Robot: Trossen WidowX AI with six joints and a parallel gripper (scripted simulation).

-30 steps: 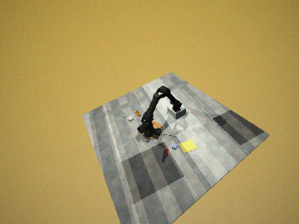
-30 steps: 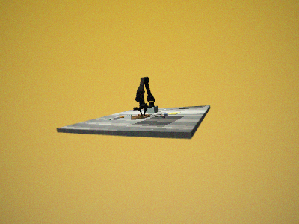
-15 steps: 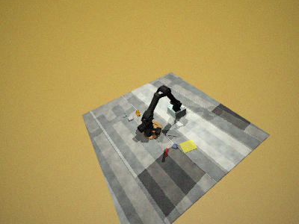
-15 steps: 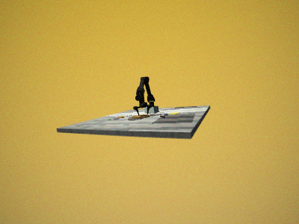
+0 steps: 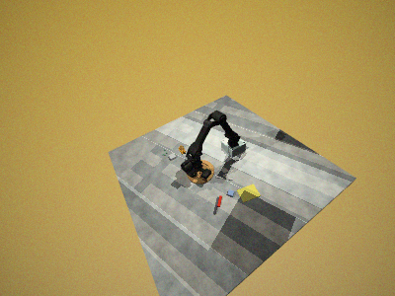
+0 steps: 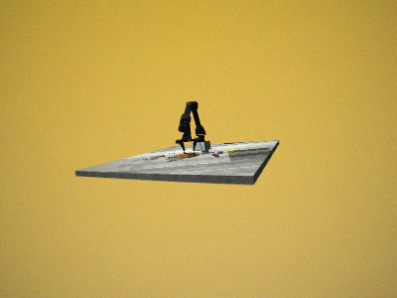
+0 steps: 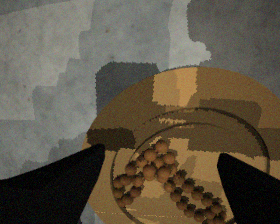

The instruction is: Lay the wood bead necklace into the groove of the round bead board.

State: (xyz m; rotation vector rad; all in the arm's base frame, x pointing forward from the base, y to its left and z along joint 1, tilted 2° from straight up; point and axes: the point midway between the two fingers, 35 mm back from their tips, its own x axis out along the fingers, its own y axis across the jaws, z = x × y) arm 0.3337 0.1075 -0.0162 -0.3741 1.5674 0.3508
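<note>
Now: the round bead board 30 mm behind my gripper tip, 50 mm to the right of it and 30 mm below it. Also, from my gripper tip: thin grey stick (150 mm behind, 80 mm to the left, 40 mm below); then red-handled tool (30 mm behind, 220 mm to the left, 30 mm below); then small blue block (130 mm behind, 200 mm to the left, 30 mm below).
</note>
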